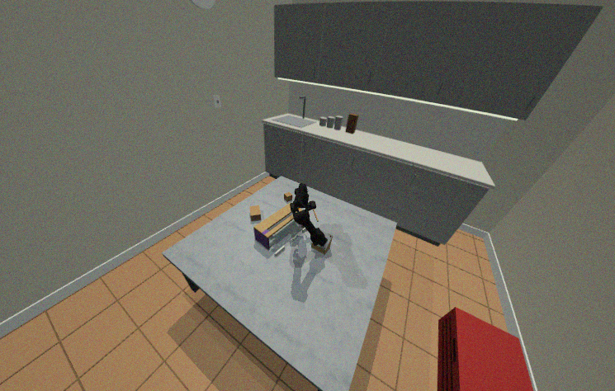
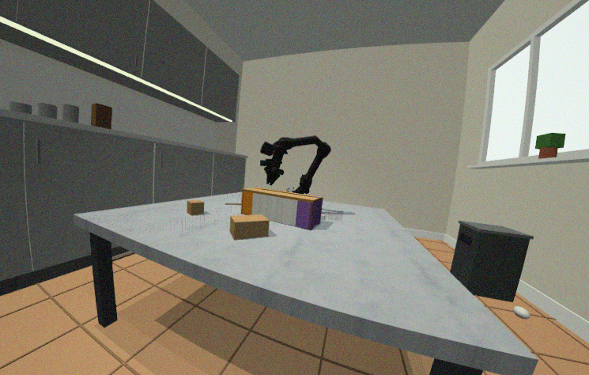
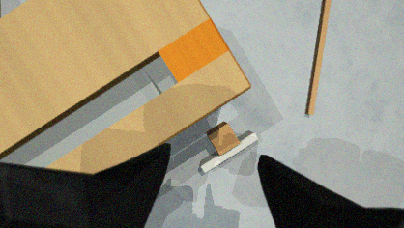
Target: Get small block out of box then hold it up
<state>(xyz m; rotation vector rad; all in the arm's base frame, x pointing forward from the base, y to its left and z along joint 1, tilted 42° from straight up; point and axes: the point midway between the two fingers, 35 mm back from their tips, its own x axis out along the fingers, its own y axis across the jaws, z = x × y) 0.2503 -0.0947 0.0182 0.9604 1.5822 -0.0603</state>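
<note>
My gripper tip is 140 mm above the tan block, 30 mm past it and 10 mm to the left of it. The rest, counted from my gripper tip: box: 140 mm to the left, 90 mm below, 50 mm ahead; thin wooden stick: 200 mm to the right, 150 mm below, 10 mm ahead.
</note>
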